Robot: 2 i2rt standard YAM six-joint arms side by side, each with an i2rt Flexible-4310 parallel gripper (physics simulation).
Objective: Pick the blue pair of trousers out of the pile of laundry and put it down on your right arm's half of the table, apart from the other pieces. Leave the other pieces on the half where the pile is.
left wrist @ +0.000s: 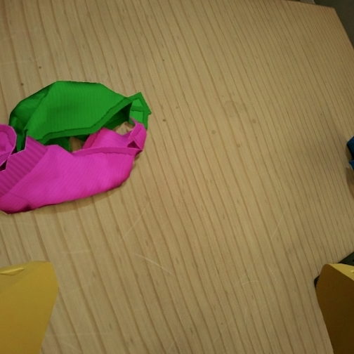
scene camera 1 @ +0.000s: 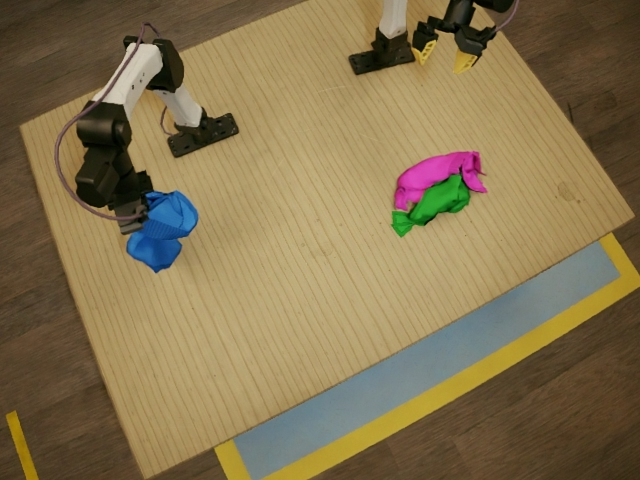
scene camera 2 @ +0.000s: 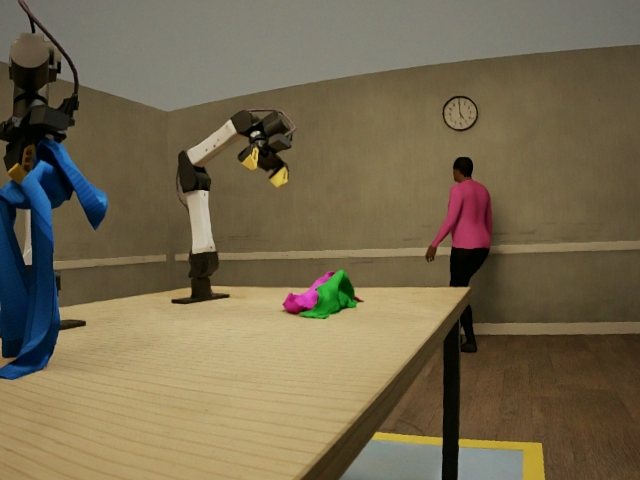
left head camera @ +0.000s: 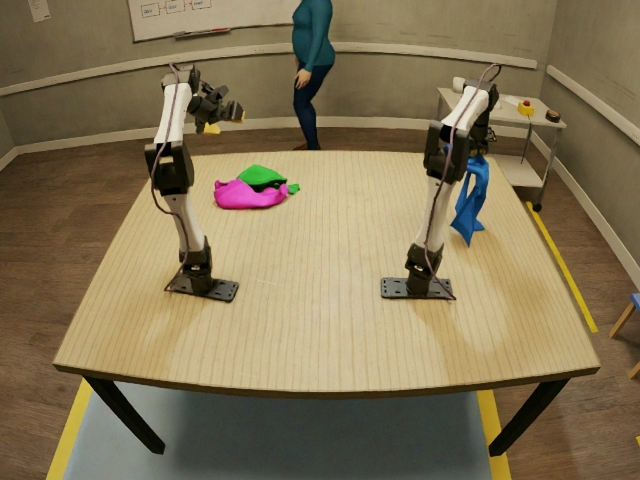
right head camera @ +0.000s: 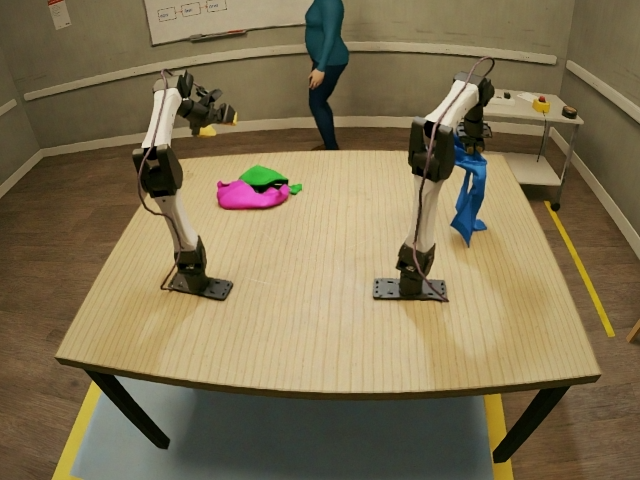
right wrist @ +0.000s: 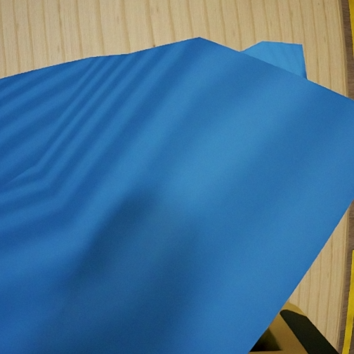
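Observation:
My right gripper (left head camera: 478, 151) (right head camera: 474, 148) (scene camera 2: 23, 165) is shut on the blue trousers (left head camera: 478, 178) (right head camera: 478, 180) (scene camera 1: 173, 214) (scene camera 2: 41, 217) (right wrist: 175, 175). They hang down over the right arm's half, well apart from the other pieces; whether their lower ends touch the table is unclear. The cloth hides most of the fingers in the right wrist view. A magenta piece (left head camera: 248, 196) (scene camera 1: 426, 178) (left wrist: 75, 175) and a green piece (left head camera: 261, 175) (scene camera 1: 439, 201) (left wrist: 70, 107) lie together on the left arm's half. My left gripper (left head camera: 226, 122) (scene camera 1: 442, 63) (scene camera 2: 264, 170) (left wrist: 187, 278) is open and empty, raised above the table.
The wooden table (left head camera: 320, 335) (scene camera 1: 289, 320) carries both arm bases (left head camera: 416, 288) (right head camera: 200, 286). A cart (left head camera: 558, 155) with small items stands behind the table's far right corner in the left head camera. A person (left head camera: 312, 56) stands beyond the far edge.

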